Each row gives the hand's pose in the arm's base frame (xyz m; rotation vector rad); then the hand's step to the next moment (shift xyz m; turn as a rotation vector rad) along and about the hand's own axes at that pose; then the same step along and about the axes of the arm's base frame.
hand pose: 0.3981 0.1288 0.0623 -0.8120 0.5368 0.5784
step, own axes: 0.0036 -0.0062 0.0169 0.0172 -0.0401 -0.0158
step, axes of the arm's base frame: 0.0104 0.0109 0.0106 0.0353 -0.0301 0.0004
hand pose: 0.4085 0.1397 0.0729 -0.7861 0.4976 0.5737
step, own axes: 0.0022 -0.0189 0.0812 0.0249 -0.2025 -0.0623
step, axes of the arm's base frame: 0.0300 0.0522 0.0577 0.1361 -0.1564 0.0501
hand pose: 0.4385 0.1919 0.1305 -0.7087 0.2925 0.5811
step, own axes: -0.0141 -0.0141 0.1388 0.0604 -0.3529 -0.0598
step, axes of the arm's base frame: 0.0052 0.0805 0.1147 0.2538 -0.2325 0.1154
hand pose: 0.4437 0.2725 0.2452 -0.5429 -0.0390 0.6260
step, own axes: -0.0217 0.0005 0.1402 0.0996 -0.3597 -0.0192
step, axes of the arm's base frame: -0.0453 0.0541 0.1231 0.2815 -0.1957 0.1487
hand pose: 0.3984 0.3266 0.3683 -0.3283 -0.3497 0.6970
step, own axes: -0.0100 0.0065 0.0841 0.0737 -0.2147 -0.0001
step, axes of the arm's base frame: -0.0459 0.0128 0.0703 0.1735 -0.1053 0.1018
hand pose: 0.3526 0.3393 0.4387 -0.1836 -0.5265 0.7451
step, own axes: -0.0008 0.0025 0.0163 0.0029 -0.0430 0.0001
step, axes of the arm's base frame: -0.0104 0.0009 0.0128 0.0274 -0.0292 0.0159
